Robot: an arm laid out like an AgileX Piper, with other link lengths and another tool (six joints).
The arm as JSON. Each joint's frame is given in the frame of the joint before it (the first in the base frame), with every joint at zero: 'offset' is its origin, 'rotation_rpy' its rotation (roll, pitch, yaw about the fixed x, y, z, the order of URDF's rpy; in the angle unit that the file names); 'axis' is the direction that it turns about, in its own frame. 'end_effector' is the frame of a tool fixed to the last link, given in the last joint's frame.
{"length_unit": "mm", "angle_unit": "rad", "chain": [
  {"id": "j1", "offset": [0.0, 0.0, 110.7], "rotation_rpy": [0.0, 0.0, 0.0], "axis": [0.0, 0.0, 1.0]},
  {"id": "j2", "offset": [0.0, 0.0, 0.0], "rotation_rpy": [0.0, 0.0, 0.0], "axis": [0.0, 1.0, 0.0]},
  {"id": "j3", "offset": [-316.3, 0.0, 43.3], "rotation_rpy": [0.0, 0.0, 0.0], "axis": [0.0, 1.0, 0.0]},
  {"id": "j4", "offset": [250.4, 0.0, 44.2], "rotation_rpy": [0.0, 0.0, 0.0], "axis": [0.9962, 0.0, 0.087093]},
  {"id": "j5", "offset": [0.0, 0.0, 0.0], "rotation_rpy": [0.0, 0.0, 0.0], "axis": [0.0, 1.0, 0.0]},
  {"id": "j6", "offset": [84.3, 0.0, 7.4], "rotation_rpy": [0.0, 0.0, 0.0], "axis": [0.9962, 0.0, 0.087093]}
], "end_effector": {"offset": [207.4, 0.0, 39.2], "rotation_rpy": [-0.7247, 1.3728, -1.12]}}
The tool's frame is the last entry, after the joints.
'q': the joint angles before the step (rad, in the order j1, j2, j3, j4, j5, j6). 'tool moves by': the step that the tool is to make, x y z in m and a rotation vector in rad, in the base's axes. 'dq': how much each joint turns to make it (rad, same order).
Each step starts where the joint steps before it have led.
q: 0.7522 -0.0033 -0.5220 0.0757 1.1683 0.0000
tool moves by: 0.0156 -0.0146 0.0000 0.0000 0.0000 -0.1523
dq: -0.1523 0.0000 0.0000 0.0000 0.0000 0.0000
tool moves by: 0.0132 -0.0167 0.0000 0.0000 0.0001 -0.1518
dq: -0.1519 0.0003 0.0001 0.0001 -0.0003 -0.0001
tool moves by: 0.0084 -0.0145 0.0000 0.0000 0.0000 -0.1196
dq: -0.1197 -0.0003 -0.0002 0.0001 0.0005 -0.0001
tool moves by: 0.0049 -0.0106 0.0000 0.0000 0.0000 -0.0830
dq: -0.0828 0.0002 0.0001 -0.0002 -0.0003 0.0001
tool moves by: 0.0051 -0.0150 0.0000 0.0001 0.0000 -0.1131
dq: -0.1132 -0.0002 -0.0001 0.0001 0.0003 0.0000
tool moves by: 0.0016 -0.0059 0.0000 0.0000 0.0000 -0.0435
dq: -0.0435 0.0002 0.0001 0.0001 -0.0004 -0.0001
